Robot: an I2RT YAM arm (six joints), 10 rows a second.
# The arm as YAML. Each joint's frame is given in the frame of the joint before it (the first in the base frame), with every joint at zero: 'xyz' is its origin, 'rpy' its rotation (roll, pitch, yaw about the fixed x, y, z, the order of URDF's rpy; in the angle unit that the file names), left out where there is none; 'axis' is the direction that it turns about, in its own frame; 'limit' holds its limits. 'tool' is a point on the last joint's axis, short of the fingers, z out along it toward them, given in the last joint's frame.
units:
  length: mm
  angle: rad
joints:
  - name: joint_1
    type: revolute
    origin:
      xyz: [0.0, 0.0, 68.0]
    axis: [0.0, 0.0, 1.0]
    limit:
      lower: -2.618
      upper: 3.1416
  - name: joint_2
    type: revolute
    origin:
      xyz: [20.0, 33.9, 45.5]
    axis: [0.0, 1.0, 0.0]
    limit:
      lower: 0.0
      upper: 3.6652
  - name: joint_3
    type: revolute
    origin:
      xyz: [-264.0, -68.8, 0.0]
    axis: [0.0, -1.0, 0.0]
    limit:
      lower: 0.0
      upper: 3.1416
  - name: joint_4
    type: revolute
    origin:
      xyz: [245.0, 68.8, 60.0]
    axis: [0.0, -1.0, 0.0]
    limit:
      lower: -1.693
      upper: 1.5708
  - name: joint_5
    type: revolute
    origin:
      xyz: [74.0, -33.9, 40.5]
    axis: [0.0, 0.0, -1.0]
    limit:
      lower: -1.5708
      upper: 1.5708
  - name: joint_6
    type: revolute
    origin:
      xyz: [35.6, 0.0, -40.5]
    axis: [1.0, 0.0, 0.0]
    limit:
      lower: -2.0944
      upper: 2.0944
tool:
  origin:
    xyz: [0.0, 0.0, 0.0]
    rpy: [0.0, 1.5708, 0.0]
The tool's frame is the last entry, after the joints.
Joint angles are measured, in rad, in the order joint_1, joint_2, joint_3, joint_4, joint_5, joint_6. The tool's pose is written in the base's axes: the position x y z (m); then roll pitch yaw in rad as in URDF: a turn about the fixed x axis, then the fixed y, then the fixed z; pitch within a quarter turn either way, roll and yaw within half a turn. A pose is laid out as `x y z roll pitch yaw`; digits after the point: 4 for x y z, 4 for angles.
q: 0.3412, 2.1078, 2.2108, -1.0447, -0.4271, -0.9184
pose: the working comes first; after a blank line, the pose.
Where each joint sits with the arm in this pose, in the base's axes (m; each line is computed from the numbers above, not from the rounded line before):
joint_1: 0.0000 0.0000 0.0680
joint_2: 0.0075 0.0386 0.1135
joint_3: 0.1578 0.0190 0.3403
joint_4: 0.3586 0.1633 0.4252
joint_5: 0.4418 0.1569 0.3892
joint_6: 0.4240 0.1662 0.3392
the tool: 0.4240 0.1662 0.3392

0.4240 0.1662 0.3392 -2.7969 0.6730 -1.6195
